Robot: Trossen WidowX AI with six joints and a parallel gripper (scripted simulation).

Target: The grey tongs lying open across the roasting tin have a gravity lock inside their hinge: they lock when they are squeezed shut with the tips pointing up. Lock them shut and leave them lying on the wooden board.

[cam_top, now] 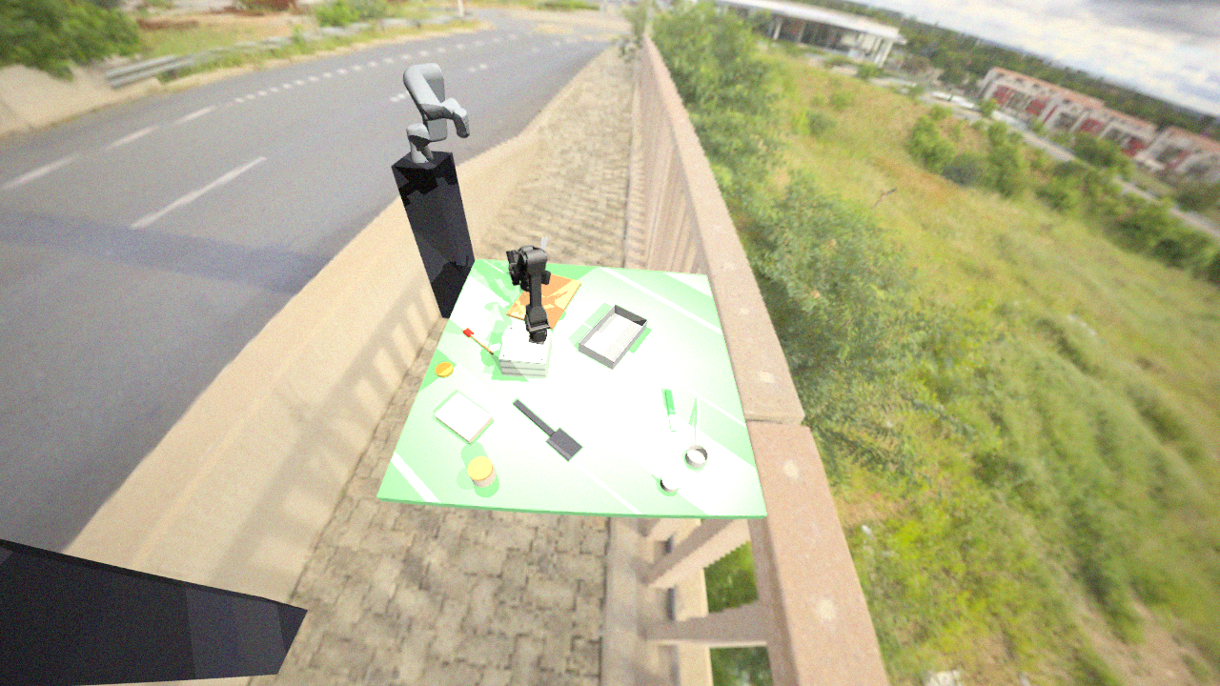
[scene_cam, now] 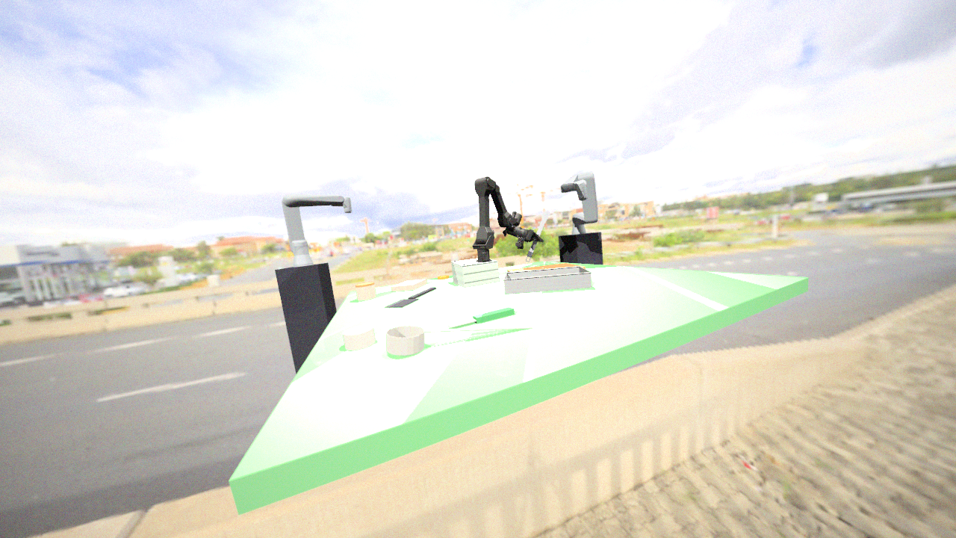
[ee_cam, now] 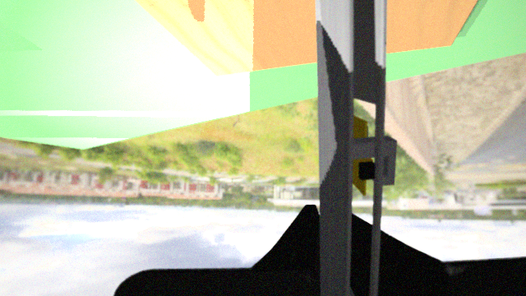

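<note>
My gripper tip is now 5 cm to the left of the yellow latch piece, 2 cm past it and 1 cm above it. The rest, counted from my gripper tip: wooden board: 15 cm below, 2 cm to the right, 1 cm ahead; orange disc: 53 cm to the right, 30 cm behind, 15 cm below; grey roasting tin: 37 cm ahead, 22 cm to the right, 13 cm below.
</note>
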